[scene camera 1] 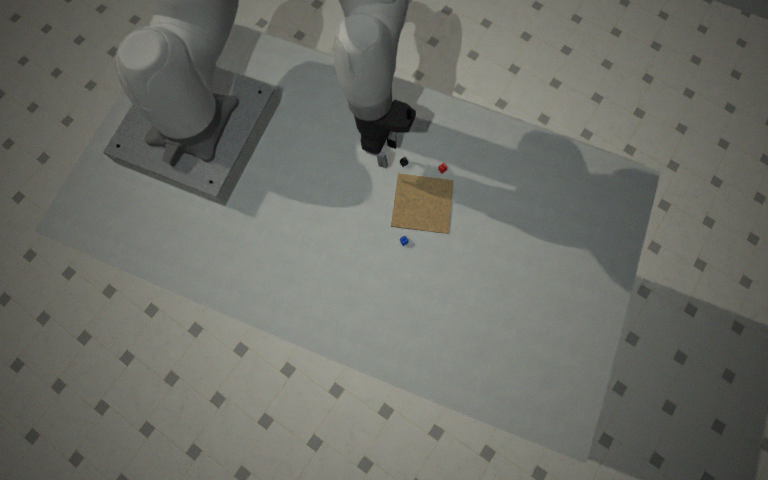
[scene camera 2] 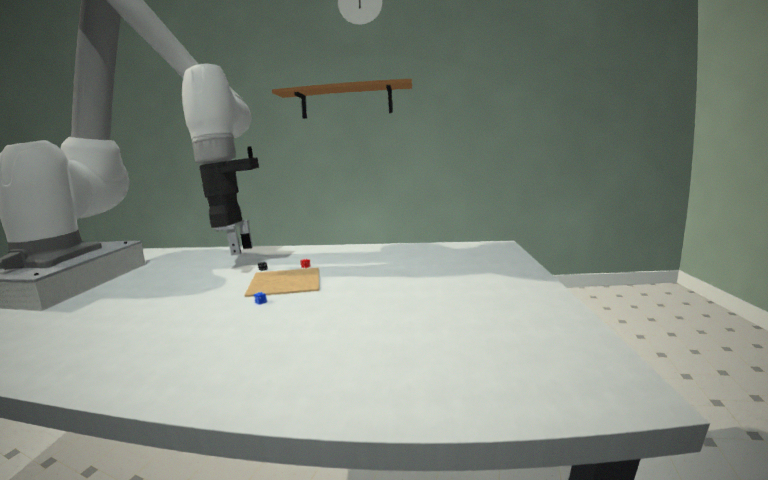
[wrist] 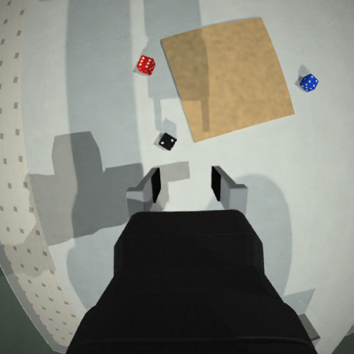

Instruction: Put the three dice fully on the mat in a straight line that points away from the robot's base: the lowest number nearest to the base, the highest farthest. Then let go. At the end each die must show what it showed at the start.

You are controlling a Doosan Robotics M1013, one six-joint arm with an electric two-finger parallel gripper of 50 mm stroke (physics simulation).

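Places are measured from the arm's base along level axes (x ahead, y left, z up), in centimetres.
Pixels of known places: gripper, fingertip midpoint: (scene camera 1: 387,156) (scene camera 2: 242,251); arm's base, origin of the base link: (scene camera 1: 192,121) (scene camera 2: 49,257).
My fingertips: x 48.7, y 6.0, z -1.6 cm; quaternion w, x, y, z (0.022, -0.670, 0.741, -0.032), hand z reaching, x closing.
Ahead of a thing's pixels: the offset from my fingertips to its top centre. Level surfaces: height alone.
The tan square mat @[dy -7.4, dx +11.3, dz -4.5 cm] (scene camera 1: 423,206) (scene camera 2: 286,281) (wrist: 245,75) lies flat. A black die @[dy +1.6, dx +3.8, dz -3.3 cm] (scene camera 1: 403,161) (scene camera 2: 262,266) (wrist: 167,141) lies off the mat near its corner; two pips show in the wrist view. A red die @[dy +2.9, dx +13.5, dz -3.3 cm] (scene camera 1: 442,168) (scene camera 2: 305,263) (wrist: 146,65) lies off the mat near another corner, with six pips on its upper face. A blue die @[dy -18.1, dx +9.7, dz -3.3 cm] (scene camera 1: 403,240) (scene camera 2: 259,298) (wrist: 309,83) lies off the opposite side; its upper number is hard to read. My gripper (scene camera 1: 387,151) (scene camera 2: 240,249) (wrist: 185,177) is open and empty, above the table on the base side of the black die.
The robot's base plate (scene camera 1: 249,118) (scene camera 2: 93,276) stands on the table @[dz -4.9 cm] (scene camera 1: 339,271) (scene camera 2: 396,350), left of the mat in both scene views. The arm casts shadows across the table and part of the mat. A wooden shelf (scene camera 2: 342,87) hangs on the wall behind.
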